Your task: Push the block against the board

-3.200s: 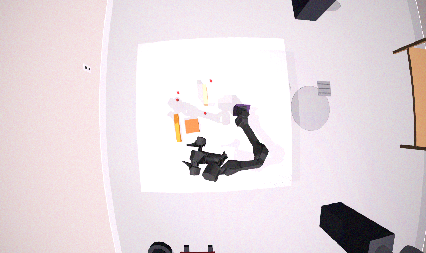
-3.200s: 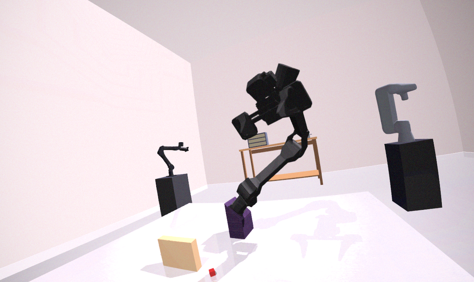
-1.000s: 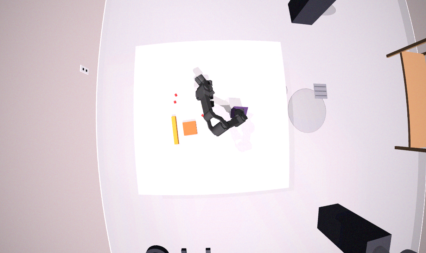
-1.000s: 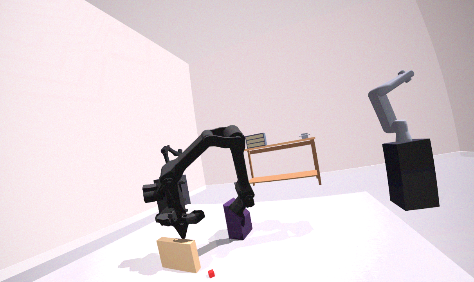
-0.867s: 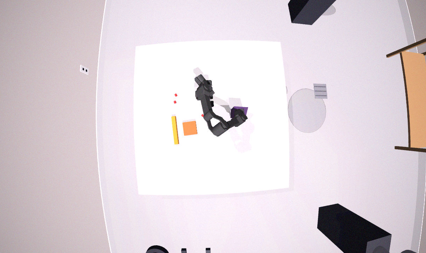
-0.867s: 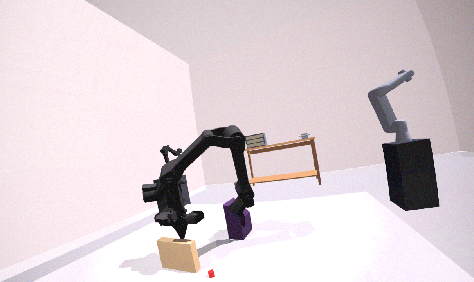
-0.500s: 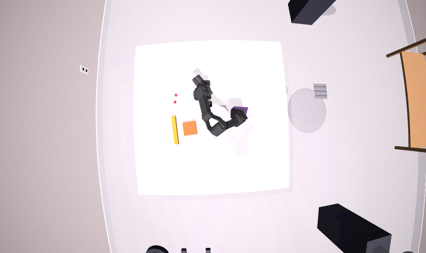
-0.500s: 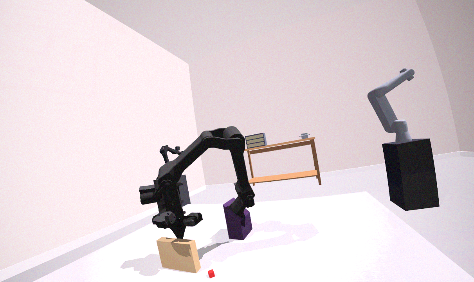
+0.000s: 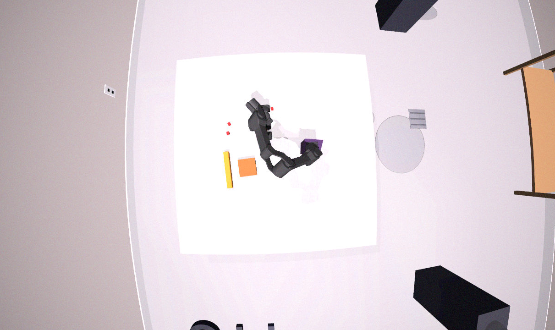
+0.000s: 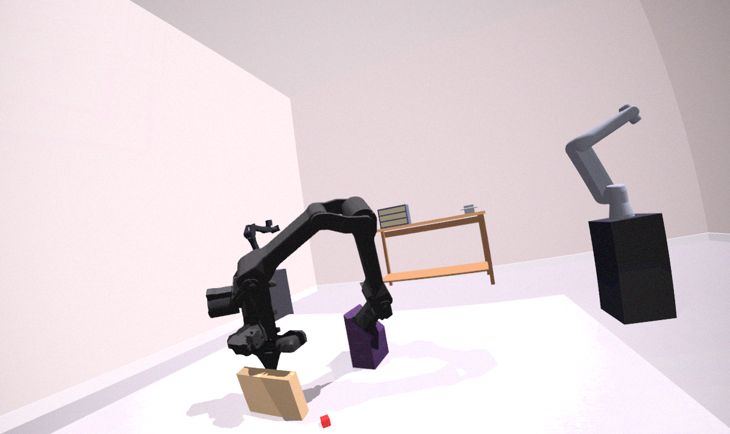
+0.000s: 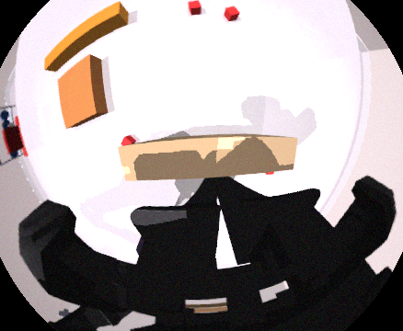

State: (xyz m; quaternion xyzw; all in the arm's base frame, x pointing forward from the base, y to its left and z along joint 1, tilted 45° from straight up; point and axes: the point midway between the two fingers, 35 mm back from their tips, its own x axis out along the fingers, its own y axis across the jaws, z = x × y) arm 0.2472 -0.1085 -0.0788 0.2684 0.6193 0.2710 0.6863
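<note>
Right now my gripper tip is 30 mm above the pale yellow flat rectangle and 20 mm short of it. Also, from my gripper tip: long orange band (240 mm to the left, 240 mm ahead, 70 mm below); orange square block (230 mm to the left, 120 mm ahead, 70 mm below).
</note>
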